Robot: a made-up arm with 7 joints. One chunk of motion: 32 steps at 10 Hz.
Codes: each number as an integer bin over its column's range. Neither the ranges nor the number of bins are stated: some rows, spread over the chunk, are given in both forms.
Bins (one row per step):
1: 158 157 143 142 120 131
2: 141 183 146 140 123 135
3: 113 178 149 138 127 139
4: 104 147 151 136 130 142
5: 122 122 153 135 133 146
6: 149 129 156 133 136 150
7: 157 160 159 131 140 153
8: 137 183 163 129 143 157
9: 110 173 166 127 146 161
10: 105 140 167 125 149 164
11: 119 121 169 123 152 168
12: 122 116 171 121 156 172
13: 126 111 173 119 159 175
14: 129 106 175 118 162 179
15: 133 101 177 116 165 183
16: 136 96 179 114 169 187
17: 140 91 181 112 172 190
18: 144 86 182 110 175 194
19: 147 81 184 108 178 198
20: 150 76 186 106 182 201
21: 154 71 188 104 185 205
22: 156 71 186 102 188 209
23: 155 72 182 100 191 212
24: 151 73 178 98 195 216
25: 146 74 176 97 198 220
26: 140 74 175 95 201 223
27: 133 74 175 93 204 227
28: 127 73 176 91 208 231
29: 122 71 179 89 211 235
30: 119 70 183 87 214 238
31: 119 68 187 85 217 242
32: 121 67 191 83 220 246
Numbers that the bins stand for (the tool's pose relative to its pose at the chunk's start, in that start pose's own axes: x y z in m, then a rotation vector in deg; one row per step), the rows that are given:
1: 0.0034 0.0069 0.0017 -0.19 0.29 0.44
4: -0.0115 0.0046 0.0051 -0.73 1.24 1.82
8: -0.0024 0.0131 0.0103 -1.36 2.46 3.70
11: -0.0073 -0.0015 0.0129 -1.91 3.31 5.08
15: -0.0035 -0.0062 0.0164 -2.54 4.53 6.96
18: -0.0005 -0.0098 0.0185 -3.08 5.47 8.35
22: 0.0028 -0.0133 0.0202 -3.80 6.69 10.23
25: 0.0001 -0.0126 0.0159 -4.25 7.64 11.61
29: -0.0065 -0.0133 0.0172 -4.97 8.86 13.49
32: -0.0068 -0.0142 0.0224 -5.51 9.71 14.87
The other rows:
2: -0.0013 0.0131 0.0030 -0.37 0.58 0.94
3: -0.0090 0.0119 0.0043 -0.55 0.95 1.44
5: -0.0065 -0.0013 0.0060 -0.82 1.52 2.32
6: 0.0009 0.0004 0.0073 -1.00 1.80 2.82
7: 0.0031 0.0076 0.0086 -1.18 2.18 3.20
9: -0.0098 0.0107 0.0116 -1.55 2.74 4.20
10: -0.0112 0.0029 0.0120 -1.73 3.02 4.58
12: -0.0065 -0.0027 0.0138 -2.09 3.68 5.58
13: -0.0054 -0.0039 0.0146 -2.27 3.96 5.96
14: -0.0046 -0.0051 0.0155 -2.36 4.25 6.46
16: -0.0027 -0.0074 0.0172 -2.72 4.91 7.47
17: -0.0016 -0.0086 0.0181 -2.90 5.19 7.84
19: 0.0004 -0.0109 0.0194 -3.26 5.75 8.85
20: 0.0012 -0.0121 0.0202 -3.44 6.13 9.22
21: 0.0023 -0.0133 0.0211 -3.62 6.41 9.73
23: 0.0025 -0.0131 0.0185 -3.98 6.98 10.60
24: 0.0015 -0.0128 0.0168 -4.16 7.35 11.11
26: -0.0016 -0.0126 0.0155 -4.43 7.92 11.98
27: -0.0035 -0.0126 0.0155 -4.61 8.20 12.49
28: -0.0051 -0.0128 0.0159 -4.79 8.58 12.99
30: -0.0073 -0.0135 0.0189 -5.15 9.14 13.87
31: -0.0073 -0.0140 0.0207 -5.33 9.42 14.37

